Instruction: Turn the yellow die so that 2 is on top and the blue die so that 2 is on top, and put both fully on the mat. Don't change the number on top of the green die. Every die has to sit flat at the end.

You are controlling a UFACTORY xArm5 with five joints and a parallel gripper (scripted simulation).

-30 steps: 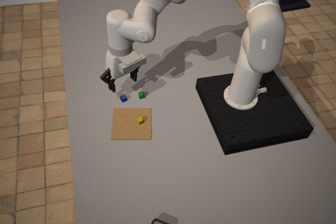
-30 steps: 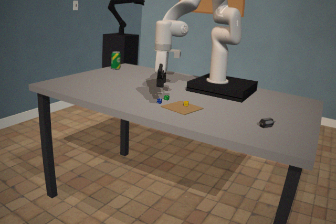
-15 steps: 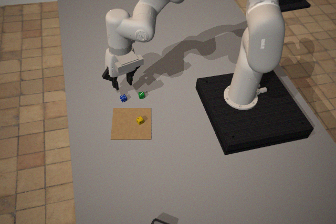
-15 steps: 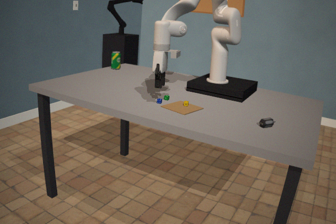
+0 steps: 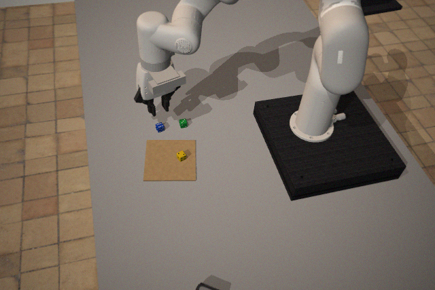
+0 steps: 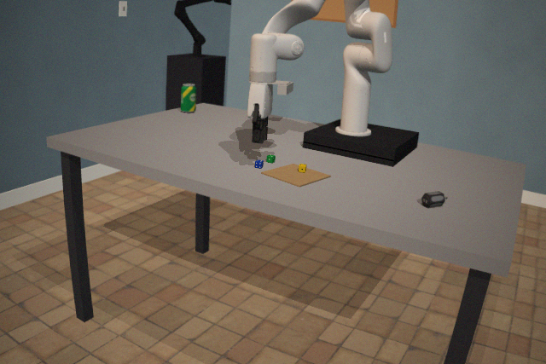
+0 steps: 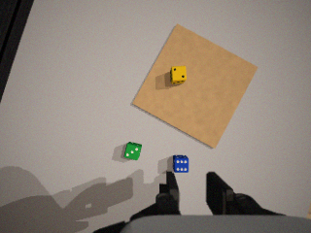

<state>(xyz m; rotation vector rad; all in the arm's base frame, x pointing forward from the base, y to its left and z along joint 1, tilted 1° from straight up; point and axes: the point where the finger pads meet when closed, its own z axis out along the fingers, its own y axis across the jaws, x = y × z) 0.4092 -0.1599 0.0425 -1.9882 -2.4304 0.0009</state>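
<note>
The blue die is 9 cm below my hand. The rest, counted from my hand: green die: 9 cm below, 7 cm behind, 1 cm to the left; then mat: 12 cm to the left, 10 cm below; then yellow die: 13 cm to the left, 8 cm below, 3 cm behind.
</note>
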